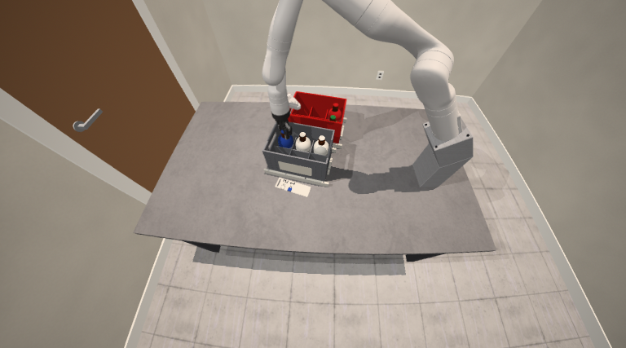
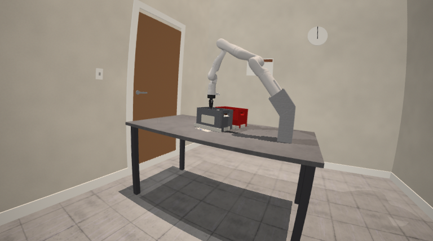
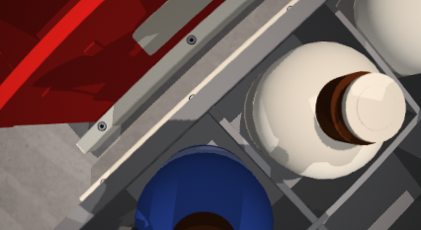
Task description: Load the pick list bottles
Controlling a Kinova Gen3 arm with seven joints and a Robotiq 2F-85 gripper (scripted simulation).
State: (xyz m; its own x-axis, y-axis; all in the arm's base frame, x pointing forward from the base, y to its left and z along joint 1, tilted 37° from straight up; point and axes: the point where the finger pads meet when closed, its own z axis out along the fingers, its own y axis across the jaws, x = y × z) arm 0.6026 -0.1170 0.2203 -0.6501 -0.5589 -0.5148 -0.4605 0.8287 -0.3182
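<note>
My gripper is now 7 cm above the blue-label bottle. Also, from my hand: red crate: 14 cm behind, 16 cm to the right, 7 cm below; then pick list: 5 cm behind, 20 cm to the left, 15 cm below; then grey crate: 8 cm behind, 6 cm to the left, 7 cm below.
</note>
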